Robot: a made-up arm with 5 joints.
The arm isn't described. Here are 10 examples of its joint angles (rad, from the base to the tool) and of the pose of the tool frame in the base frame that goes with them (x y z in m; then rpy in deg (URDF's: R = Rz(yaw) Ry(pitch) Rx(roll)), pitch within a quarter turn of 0, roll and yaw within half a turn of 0).
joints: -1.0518 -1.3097 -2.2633 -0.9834 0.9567
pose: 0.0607 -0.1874 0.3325 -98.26 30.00 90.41
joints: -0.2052 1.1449 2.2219 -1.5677 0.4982
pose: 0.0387 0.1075 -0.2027 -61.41 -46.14 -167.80
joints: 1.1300 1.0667 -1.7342 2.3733 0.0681
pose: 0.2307 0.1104 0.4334 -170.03 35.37 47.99
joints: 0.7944 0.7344 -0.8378 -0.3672 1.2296
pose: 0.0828 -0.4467 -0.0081 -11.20 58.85 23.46
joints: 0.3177 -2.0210 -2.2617 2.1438 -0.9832
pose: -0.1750 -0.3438 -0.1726 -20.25 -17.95 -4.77
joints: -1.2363 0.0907 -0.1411 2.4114 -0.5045
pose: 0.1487 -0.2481 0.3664 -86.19 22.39 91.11
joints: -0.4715 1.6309 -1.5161 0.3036 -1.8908
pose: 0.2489 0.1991 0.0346 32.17 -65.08 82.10
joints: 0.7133 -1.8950 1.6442 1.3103 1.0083
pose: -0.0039 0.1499 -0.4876 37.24 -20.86 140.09
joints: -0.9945 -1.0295 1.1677 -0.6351 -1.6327
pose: -0.3046 -0.2241 0.3636 -150.47 -51.24 141.24
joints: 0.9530 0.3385 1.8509 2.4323 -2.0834
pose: 0.4007 -0.1462 -0.1573 87.77 -52.73 34.40
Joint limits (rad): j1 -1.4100..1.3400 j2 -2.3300..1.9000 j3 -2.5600..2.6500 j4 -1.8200..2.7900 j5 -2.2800..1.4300
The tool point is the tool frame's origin. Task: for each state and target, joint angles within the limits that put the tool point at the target. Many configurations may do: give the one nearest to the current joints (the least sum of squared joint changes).
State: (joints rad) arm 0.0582 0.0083 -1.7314 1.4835 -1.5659
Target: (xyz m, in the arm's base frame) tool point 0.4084 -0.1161 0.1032
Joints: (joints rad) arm 0.2597 0.3863 -1.9631 1.4120 -1.4900
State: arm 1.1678 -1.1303 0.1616 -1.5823 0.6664
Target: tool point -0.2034 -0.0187 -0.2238
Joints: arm 0.4201 -0.3723 -0.0797 -1.6497 1.1346
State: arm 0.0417 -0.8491 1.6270 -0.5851 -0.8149
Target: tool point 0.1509 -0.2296 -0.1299
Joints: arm 0.5223 -0.6689 1.4098 -1.1619 -0.2177
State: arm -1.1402 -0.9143 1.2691 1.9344 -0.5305
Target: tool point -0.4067 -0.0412 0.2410
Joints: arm -0.7517 -0.6173 1.1638 2.1028 -0.8695
